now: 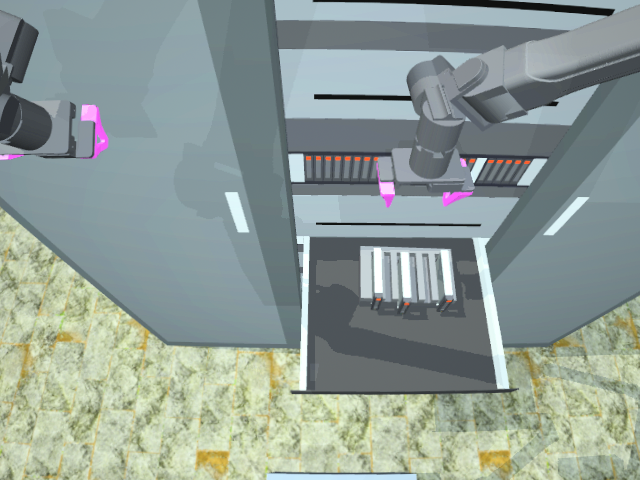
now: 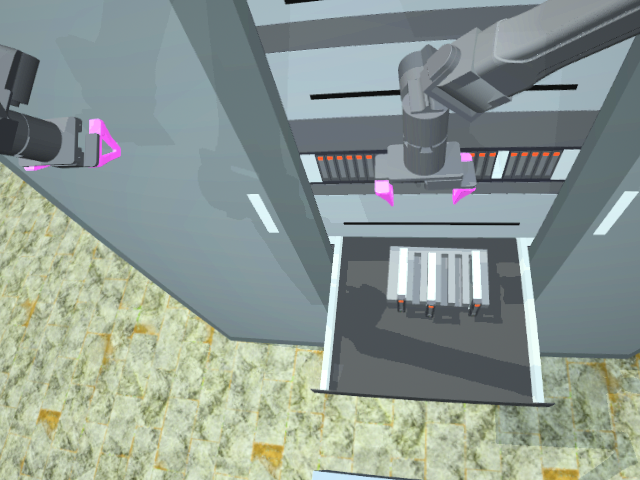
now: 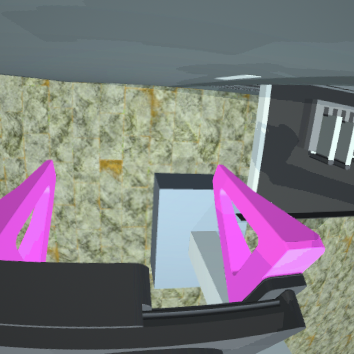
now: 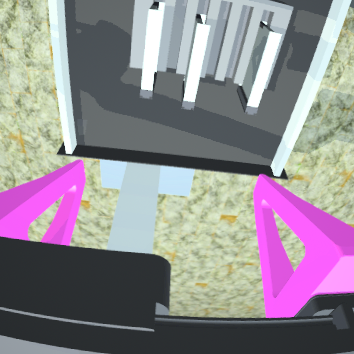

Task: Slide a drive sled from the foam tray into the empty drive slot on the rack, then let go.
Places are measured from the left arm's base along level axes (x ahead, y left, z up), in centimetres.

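Pixels of known places: left gripper, fingertip midpoint: (image 1: 75, 143) (image 2: 94, 153) (image 3: 136, 169); right gripper, fingertip midpoint: (image 1: 415, 203) (image 2: 422, 202) (image 4: 170, 175).
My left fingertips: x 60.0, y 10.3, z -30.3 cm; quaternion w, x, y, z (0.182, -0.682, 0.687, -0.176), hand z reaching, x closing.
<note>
Ahead of a thing's pixels: the offset from my left fingertips to its top centre. "spot": to the spot under its first point.
Three white-edged drive sleds, left (image 1: 378, 271) (image 2: 402, 271) (image 4: 151, 50), middle (image 1: 405, 273) (image 2: 431, 276) (image 4: 196, 65) and right (image 1: 446, 273) (image 2: 476, 273) (image 4: 263, 72), stand in the light grey foam tray {spot: dx -0.3, dy -46.0, dz -44.3 cm} (image 1: 366, 273) (image 2: 393, 273). The rack's drive row {spot: dx +10.1, dy -39.3, dz -19.4 cm} (image 1: 341, 169) (image 2: 343, 169) shows orange-tipped drives; my right gripper hides its middle, and no empty slot shows. My right gripper (image 1: 417, 204) (image 2: 423, 203) (image 4: 170, 175) is open and empty, pointing down above the tray, in front of the rack. My left gripper (image 2: 75, 159) (image 3: 136, 169) is open and empty, far left of the tray.
The tray stands in a pulled-out drawer with pale side walls {spot: dx -10.9, dy -32.2, dz -46.6 cm} (image 1: 305, 320) (image 2: 332, 320) (image 4: 60, 75). Tall grey panels (image 1: 129, 206) (image 2: 118, 206) with pale handles flank the rack. A light blue box (image 3: 175, 235) lies low in front of the drawer.
</note>
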